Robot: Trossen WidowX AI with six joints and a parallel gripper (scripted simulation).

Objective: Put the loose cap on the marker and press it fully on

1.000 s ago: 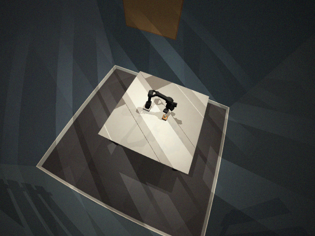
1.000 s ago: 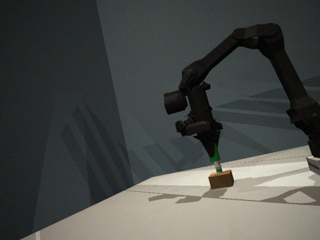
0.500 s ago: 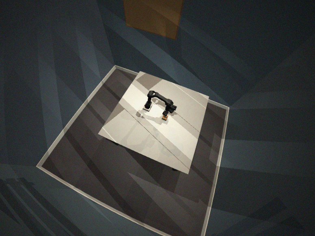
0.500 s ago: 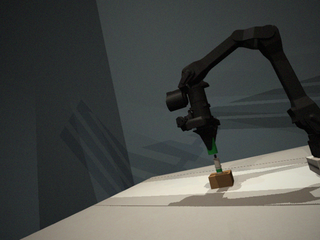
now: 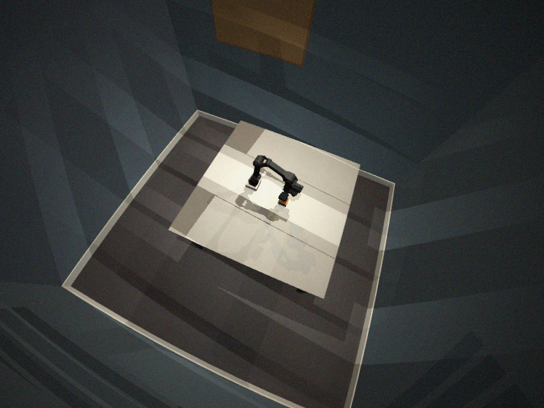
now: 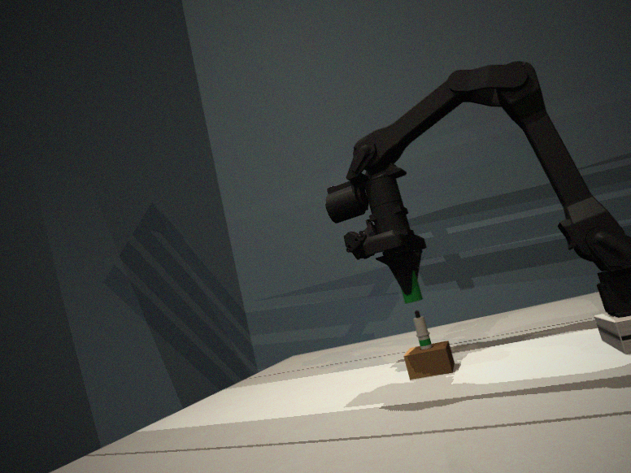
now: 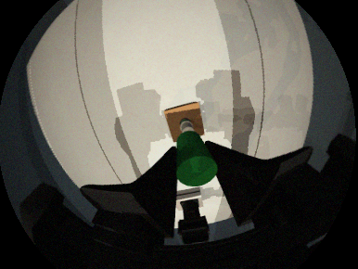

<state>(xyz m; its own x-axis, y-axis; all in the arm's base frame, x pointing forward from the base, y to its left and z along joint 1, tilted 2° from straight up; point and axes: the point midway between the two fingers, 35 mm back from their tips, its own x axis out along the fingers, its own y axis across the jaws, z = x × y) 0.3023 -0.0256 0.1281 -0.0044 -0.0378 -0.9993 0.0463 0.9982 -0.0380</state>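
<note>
Now: the brown holder block 11 cm below my gripper tip. Round my gripper tip: green cap: 1 cm above.
</note>
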